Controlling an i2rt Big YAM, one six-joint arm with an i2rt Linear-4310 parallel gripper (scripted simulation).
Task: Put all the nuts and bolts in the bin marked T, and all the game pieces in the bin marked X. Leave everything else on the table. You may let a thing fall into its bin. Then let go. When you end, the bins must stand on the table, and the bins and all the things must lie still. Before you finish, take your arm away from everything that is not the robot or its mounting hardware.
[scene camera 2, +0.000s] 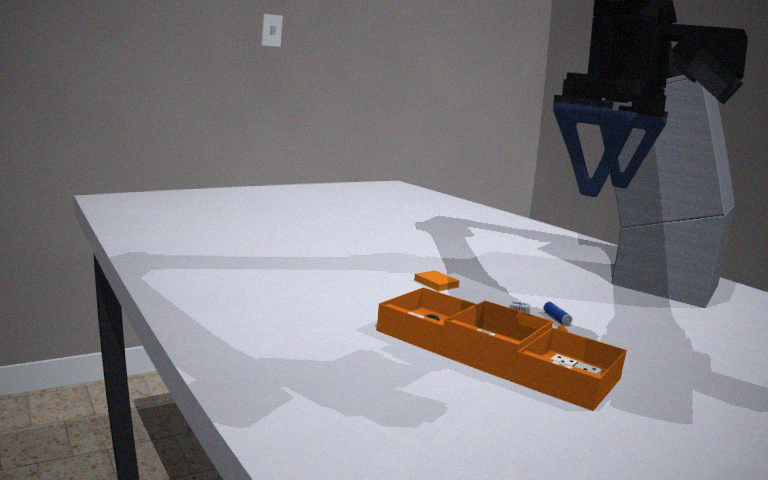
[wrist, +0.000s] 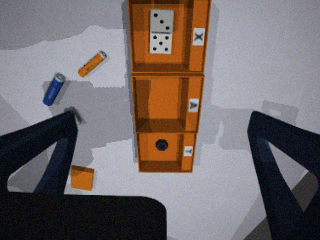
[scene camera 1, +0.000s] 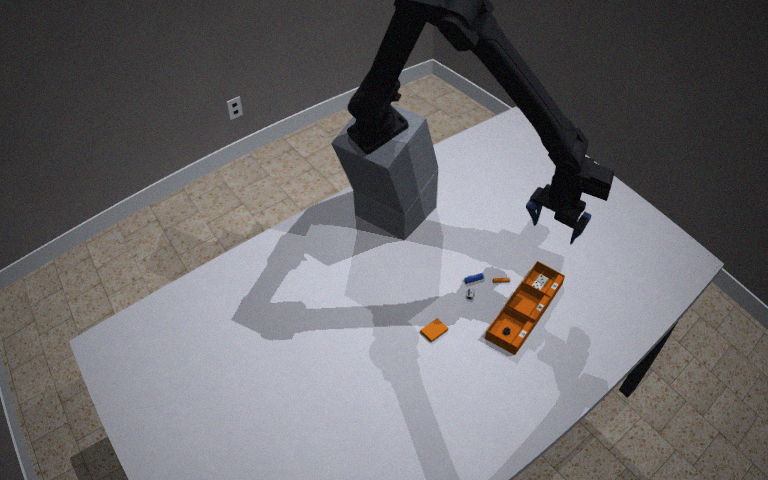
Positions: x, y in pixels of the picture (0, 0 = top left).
Labels:
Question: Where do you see an orange three-part bin row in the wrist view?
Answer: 167, 89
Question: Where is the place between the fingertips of my gripper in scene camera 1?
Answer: At 553, 233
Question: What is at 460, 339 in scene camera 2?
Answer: An orange three-part bin row.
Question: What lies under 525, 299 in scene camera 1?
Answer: An orange three-part bin row.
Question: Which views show my gripper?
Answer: Scene camera 2, the wrist view and scene camera 1: all of them.

